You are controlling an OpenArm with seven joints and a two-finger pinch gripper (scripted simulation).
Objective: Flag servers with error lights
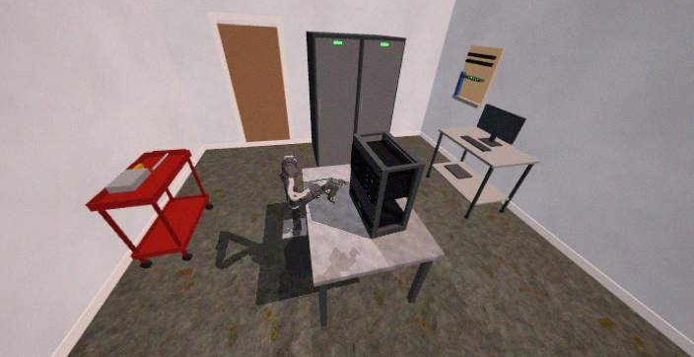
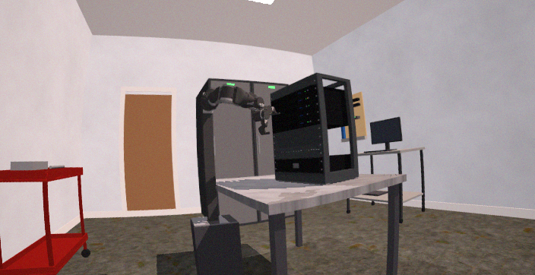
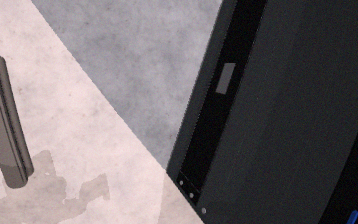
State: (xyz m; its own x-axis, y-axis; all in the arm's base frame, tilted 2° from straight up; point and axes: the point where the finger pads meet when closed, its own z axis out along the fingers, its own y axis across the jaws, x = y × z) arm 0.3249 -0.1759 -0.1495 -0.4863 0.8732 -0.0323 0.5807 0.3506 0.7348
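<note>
Now: the locate button 19 cm ahead of my hand, 10 cm to the right of it and 1 cm above it.
</note>
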